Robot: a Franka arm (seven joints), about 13 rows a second.
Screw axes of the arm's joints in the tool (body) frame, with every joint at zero. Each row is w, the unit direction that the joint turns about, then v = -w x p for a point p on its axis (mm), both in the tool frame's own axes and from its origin. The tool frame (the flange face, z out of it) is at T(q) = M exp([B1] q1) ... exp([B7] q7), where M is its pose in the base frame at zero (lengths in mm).
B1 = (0, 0, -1, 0, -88, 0)
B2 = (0, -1, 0, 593, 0, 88)
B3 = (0, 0, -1, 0, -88, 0)
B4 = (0, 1, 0, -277, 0, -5.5)
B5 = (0, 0, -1, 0, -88, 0)
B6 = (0, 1, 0, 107, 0, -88)
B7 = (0, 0, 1, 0, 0, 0)
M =
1 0 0 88
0 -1 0 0
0 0 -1 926
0 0 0 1
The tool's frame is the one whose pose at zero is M.
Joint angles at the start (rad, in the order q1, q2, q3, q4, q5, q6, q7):
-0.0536, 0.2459, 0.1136, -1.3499, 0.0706, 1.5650, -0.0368
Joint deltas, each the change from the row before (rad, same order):
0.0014, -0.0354, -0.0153, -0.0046, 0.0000, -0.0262, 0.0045
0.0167, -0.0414, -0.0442, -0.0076, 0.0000, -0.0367, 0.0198
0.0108, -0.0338, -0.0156, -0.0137, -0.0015, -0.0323, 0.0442
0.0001, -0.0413, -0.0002, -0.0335, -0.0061, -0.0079, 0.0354
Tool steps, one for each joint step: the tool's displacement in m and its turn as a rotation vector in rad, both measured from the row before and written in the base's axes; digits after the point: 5 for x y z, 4 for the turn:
-0.01170, -0.00688, 0.01726, -0.0070, -0.0041, -0.0154
-0.01491, -0.01322, 0.01799, -0.0122, 0.0048, -0.0432
-0.01343, -0.00174, 0.01086, -0.0073, 0.0155, -0.0462
-0.01341, -0.00035, 0.00774, -0.0092, 0.0025, -0.0351

